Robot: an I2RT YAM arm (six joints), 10 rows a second.
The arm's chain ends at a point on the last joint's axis. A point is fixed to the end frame.
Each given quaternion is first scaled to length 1.
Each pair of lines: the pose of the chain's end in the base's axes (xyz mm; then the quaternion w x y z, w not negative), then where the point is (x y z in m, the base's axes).
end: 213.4, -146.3, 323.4, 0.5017, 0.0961, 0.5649, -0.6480
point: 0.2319 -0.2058 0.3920
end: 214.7, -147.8, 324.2, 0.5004, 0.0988, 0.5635, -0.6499
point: 0.2325 -0.2074 0.3929
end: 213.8, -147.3, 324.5, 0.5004, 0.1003, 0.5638, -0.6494
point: 0.2315 -0.2070 0.3931
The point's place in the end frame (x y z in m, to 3 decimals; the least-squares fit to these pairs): -0.024 -0.038 0.081
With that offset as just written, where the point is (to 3 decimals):
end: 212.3, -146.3, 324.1, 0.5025, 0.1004, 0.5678, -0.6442
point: 0.231 -0.207 0.392
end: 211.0, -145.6, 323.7, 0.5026, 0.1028, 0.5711, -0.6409
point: 0.229 -0.207 0.391
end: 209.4, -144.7, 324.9, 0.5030, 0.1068, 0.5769, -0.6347
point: 0.228 -0.207 0.391
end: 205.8, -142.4, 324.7, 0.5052, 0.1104, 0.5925, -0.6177
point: 0.226 -0.207 0.388
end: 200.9, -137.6, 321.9, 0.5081, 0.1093, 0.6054, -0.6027
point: 0.223 -0.204 0.383
